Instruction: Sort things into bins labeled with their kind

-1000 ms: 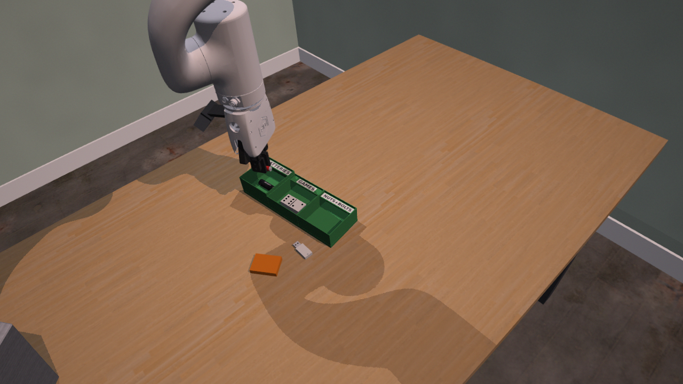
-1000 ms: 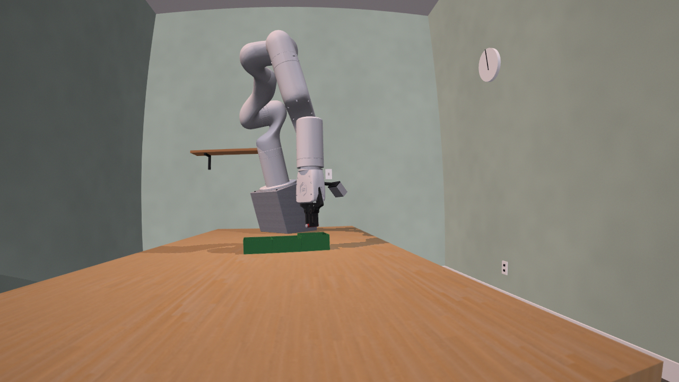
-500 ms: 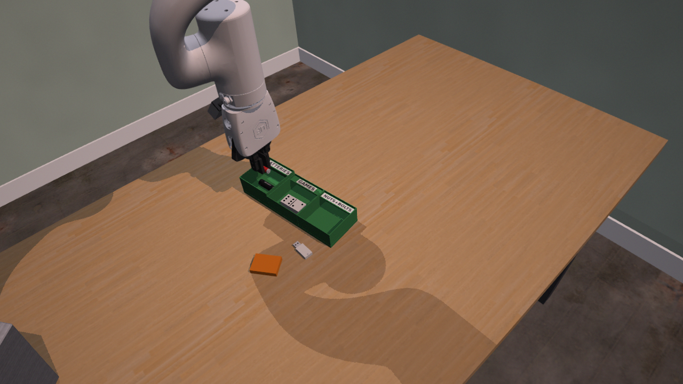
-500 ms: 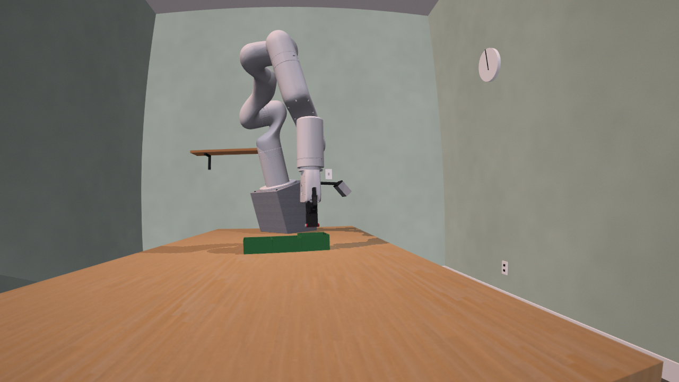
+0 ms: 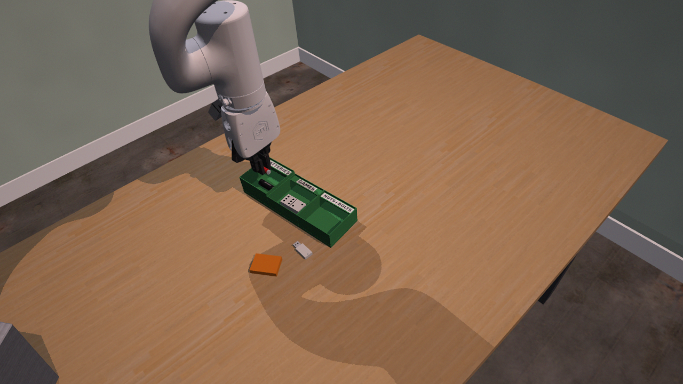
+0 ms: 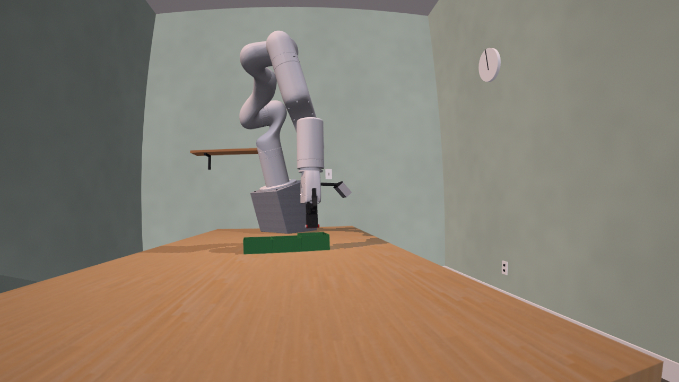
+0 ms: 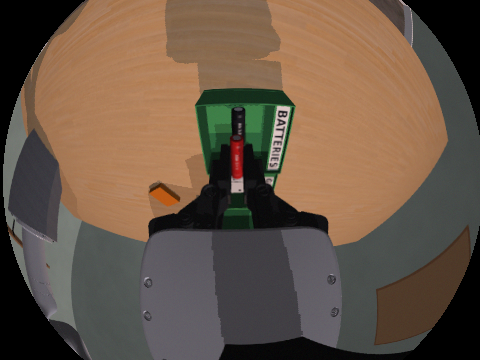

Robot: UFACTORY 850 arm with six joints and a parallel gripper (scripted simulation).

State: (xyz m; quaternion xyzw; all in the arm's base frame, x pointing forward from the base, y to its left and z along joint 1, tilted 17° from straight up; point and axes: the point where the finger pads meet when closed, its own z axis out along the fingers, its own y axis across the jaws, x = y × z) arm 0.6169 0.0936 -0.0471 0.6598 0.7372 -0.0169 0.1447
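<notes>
My gripper is now 20 mm above the red battery. The rest, counted from my hand: black battery: 70 mm below; white USB stick: 170 mm to the right, 80 mm below, 60 mm behind; green bin row: 80 mm to the right, 60 mm below, 20 mm ahead.
</notes>
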